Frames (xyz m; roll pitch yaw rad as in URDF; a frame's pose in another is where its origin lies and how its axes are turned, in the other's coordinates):
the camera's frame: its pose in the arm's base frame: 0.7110 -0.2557 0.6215 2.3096 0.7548 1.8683
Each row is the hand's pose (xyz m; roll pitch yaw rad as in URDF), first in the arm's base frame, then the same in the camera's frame.
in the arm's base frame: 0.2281 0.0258 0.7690 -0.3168 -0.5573 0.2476
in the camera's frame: 0.1981 0.0321 -0.5421 -2.9807 -0.3971 2.0113
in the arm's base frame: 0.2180 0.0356 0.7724 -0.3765 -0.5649 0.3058
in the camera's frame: 0.2047 0.0356 -0.5545 -2.9936 -0.3667 1.9686
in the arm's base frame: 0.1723 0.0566 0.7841 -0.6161 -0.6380 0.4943
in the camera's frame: 0.2211 0.0336 -0.6034 -3.0995 -0.2195 1.8764
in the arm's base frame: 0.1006 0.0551 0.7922 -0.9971 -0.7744 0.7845
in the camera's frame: 0.2298 0.0014 -0.6675 2.9987 0.0303 1.8086
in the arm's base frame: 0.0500 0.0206 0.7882 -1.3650 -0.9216 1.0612
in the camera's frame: 0.2193 -0.0493 -0.7004 2.8416 0.2639 1.8233
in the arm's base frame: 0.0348 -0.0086 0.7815 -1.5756 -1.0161 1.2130
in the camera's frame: 0.2068 -0.0804 -0.7033 2.7729 0.3815 1.8753
